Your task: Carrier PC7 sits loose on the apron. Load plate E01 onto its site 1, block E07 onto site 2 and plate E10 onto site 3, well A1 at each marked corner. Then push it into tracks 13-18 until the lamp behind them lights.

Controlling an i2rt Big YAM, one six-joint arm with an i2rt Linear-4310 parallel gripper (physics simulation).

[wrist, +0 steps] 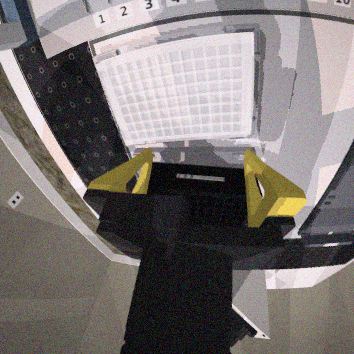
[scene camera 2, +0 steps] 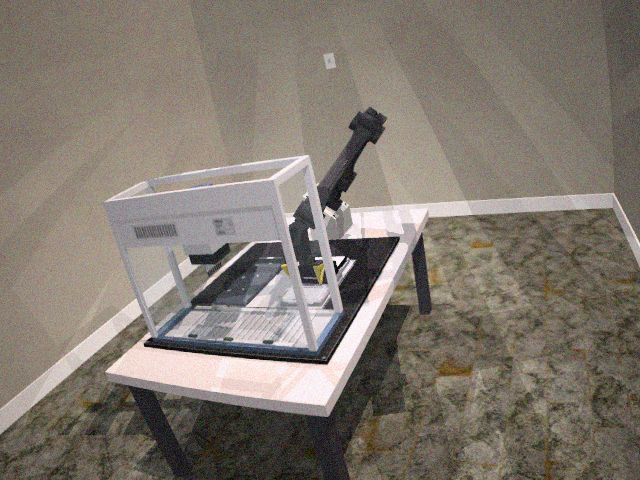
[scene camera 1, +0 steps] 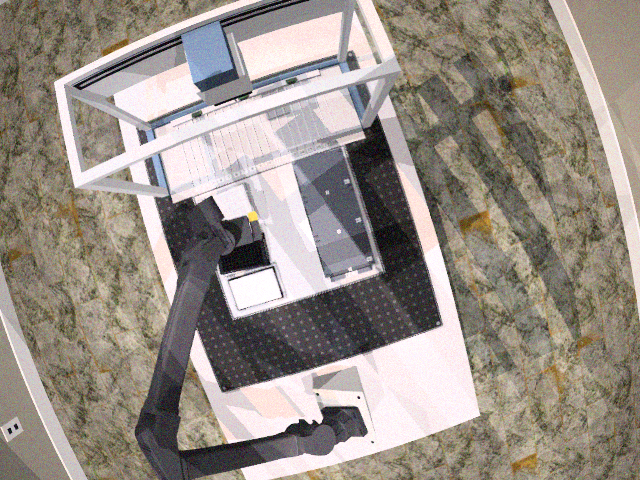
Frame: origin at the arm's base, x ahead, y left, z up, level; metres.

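Seen in the pictures: gripper, fingertip midpoint: (wrist: 196, 151) (scene camera 2: 307, 283); arm's base, origin of the base link: (wrist: 240, 319) (scene camera 1: 346, 420).
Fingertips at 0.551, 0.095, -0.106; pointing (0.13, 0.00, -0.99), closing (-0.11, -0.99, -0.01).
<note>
Offsets run from my fingertips to a thing's top centre, as dx, dy, dz. "pt": to the spot under its first point. Level surfaces: height alone.
My gripper (scene camera 1: 252, 224) (scene camera 2: 303, 270) (wrist: 196, 151) is open, its yellow fingers standing on either side of the black block @[-0.068, +0.006, +0.035] (scene camera 1: 244, 255) (wrist: 201, 200) without closing on it. A white well plate @[+0.057, +0.011, +0.001] (wrist: 175, 88) (scene camera 1: 233, 200) lies just beyond the block, toward the numbered tracks. A second white plate @[-0.165, +0.010, +0.001] (scene camera 1: 255, 288) lies on the block's near side. The long grey carrier @[-0.055, -0.246, +0.005] (scene camera 1: 339, 214) (scene camera 2: 244, 281) (wrist: 333, 211) lies on the pale apron to the right, its sites bare. I cannot read any labels.
A white frame (scene camera 1: 270, 102) (scene camera 2: 290, 229) stands over the track deck @[dz -0.025] (scene camera 1: 223, 152), with a blue-grey head @[pt +0.276, -0.134, +0.435] (scene camera 1: 209, 54) at the back. Small green lamps @[+0.330, +0.002, -0.003] (scene camera 1: 196, 114) sit behind the tracks. The black perforated board @[dz -0.025] (scene camera 1: 318, 333) surrounds the apron. The arm's base (scene camera 1: 339, 424) is at the table's front.
</note>
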